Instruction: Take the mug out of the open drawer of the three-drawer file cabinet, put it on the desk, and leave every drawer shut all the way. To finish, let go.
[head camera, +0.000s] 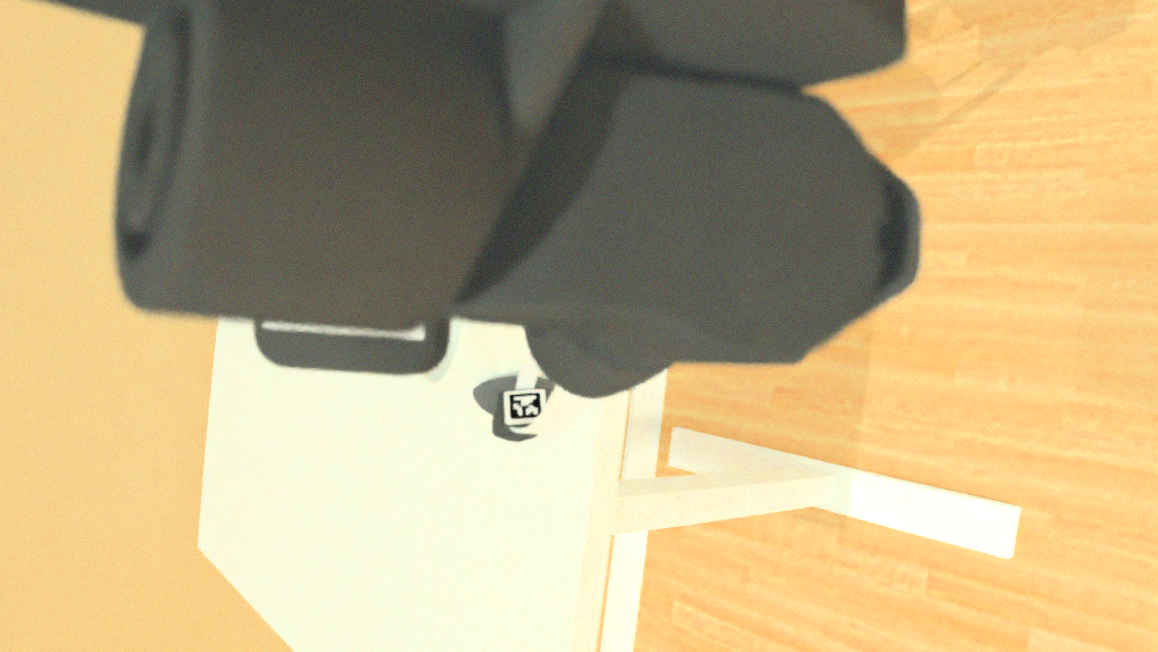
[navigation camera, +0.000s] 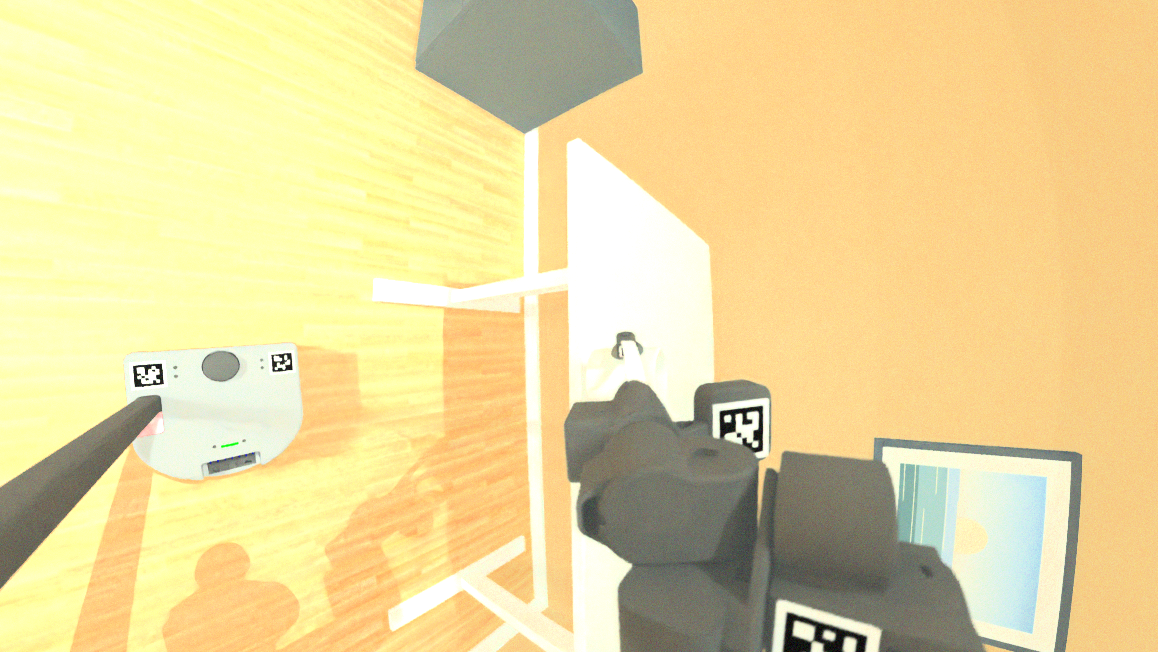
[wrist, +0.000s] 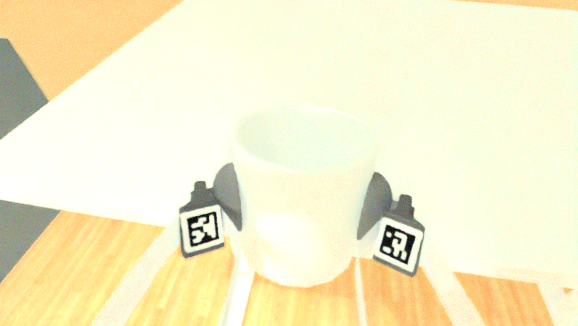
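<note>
The white mug (wrist: 302, 215) is upright between the two rubber fingertips of my gripper (wrist: 301, 191) in the wrist view. The gripper is shut on it from both sides. The white desk (head camera: 364, 502) (navigation camera: 632, 242) (wrist: 450, 75) lies behind and around the mug in the wrist view, and the mug's lower part overlaps the desk's near edge and the floor there. A marked fingertip shows over the desk top, near its long front edge, in the head view. The gap between mug and desk cannot be told. The file cabinet and its drawers do not show in these views.
My dark wrist (head camera: 688, 218) (navigation camera: 672, 494) hides part of the desk. My base (navigation camera: 218, 413) stands on the wood floor, apart from the desk's front side. A dark grey block (navigation camera: 526, 64) (wrist: 17, 85) stands beyond one desk end. A framed picture (navigation camera: 972, 534) hangs on the wall.
</note>
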